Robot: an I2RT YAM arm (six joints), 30 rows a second.
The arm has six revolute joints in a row. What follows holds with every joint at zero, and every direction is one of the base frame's. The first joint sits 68 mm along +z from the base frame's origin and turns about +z. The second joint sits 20 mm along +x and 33.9 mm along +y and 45.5 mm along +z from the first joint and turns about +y. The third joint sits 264 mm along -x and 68.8 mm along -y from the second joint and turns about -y. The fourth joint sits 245 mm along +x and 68.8 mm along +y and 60 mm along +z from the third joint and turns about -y. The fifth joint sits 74 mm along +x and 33.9 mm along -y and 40.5 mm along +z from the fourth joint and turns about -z. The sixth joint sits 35.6 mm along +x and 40.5 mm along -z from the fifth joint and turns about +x. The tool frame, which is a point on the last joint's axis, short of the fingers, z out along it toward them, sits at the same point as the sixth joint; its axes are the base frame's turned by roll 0, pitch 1.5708 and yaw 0 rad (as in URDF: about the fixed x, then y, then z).
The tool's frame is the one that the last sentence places.
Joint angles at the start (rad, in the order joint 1, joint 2, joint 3, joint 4, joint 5, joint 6):
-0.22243, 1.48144, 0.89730, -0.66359, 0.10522, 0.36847
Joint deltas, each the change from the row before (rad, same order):
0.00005, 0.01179, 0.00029, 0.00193, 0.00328, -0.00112
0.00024, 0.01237, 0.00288, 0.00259, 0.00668, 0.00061
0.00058, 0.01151, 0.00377, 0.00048, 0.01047, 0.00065
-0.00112, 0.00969, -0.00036, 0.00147, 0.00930, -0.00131
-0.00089, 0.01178, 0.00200, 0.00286, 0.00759, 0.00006
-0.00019, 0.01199, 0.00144, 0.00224, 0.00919, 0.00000
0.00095, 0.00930, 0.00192, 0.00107, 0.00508, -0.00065
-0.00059, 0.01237, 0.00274, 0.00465, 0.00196, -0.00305
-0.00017, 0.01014, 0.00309, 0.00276, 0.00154, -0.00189
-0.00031, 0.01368, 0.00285, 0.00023, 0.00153, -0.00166
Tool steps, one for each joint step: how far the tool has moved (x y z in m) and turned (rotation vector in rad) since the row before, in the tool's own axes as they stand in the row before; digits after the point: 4 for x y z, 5 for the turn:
-0.0001, 0.0003, 0.0030, 0.00647, 0.00770, -0.00219
-0.0008, 0.0004, 0.0026, 0.00862, 0.00400, -0.00039
-0.0009, 0.0004, 0.0022, 0.01218, 0.00296, -0.00077
-0.0001, -0.0003, 0.0026, 0.01209, 0.00461, -0.00136
-0.0007, 0.0001, 0.0027, 0.00982, 0.00369, -0.00005
-0.0004, 0.0002, 0.0028, 0.01159, 0.00438, -0.00104
-0.0003, 0.0006, 0.0020, 0.00669, 0.00396, -0.00252
-0.0009, 0.0006, 0.0027, 0.00376, 0.00392, -0.00327
-0.0008, 0.0006, 0.0021, 0.00299, 0.00342, -0.00241
-0.0004, 0.0005, 0.0031, 0.00522, 0.00927, -0.00306

